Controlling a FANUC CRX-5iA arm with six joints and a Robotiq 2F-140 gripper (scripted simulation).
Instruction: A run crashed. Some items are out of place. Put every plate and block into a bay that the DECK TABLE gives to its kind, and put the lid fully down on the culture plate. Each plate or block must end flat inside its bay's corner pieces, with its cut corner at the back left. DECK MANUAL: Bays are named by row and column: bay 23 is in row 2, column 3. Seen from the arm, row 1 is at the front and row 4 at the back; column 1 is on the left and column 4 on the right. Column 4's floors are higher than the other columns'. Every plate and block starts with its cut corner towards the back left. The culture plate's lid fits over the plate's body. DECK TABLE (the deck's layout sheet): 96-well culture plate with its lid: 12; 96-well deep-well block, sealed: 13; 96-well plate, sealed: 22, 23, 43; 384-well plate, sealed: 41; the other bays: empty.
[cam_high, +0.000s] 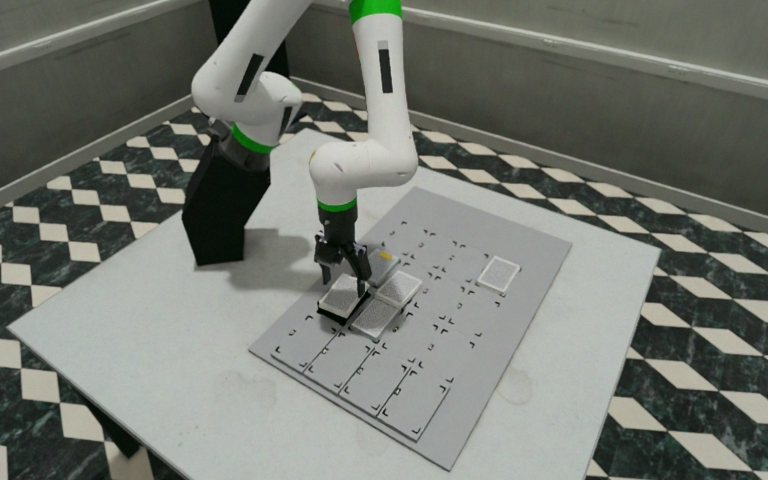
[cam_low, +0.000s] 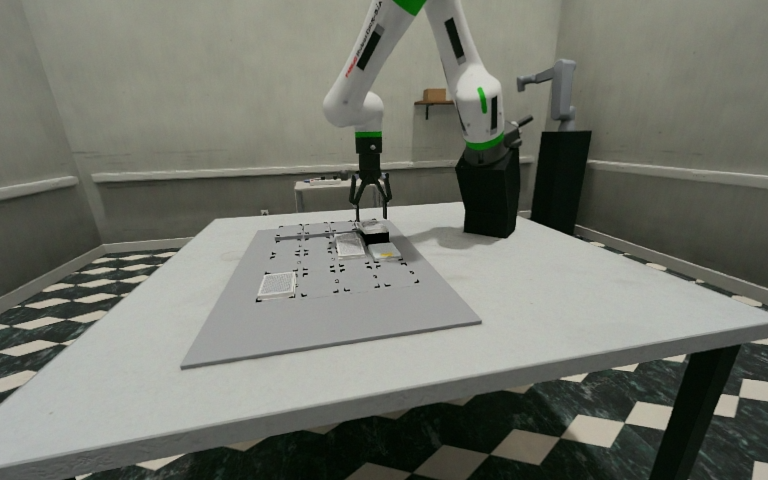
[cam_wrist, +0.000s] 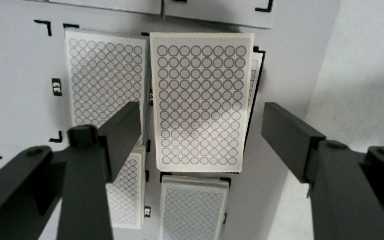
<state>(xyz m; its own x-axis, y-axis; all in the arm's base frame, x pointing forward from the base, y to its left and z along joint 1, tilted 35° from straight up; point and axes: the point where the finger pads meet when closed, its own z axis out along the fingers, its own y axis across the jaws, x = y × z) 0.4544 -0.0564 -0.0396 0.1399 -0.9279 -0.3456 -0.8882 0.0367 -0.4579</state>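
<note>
Now: the black deep-well block 8 cm below my hand, 1 cm to the left of it and 1 cm behind it. From my hand the other things lie so: 384-well plate 35 cm to the left, 29 cm ahead, 9 cm below; lid 17 cm to the left, 8 cm below, 2 cm behind.
</note>
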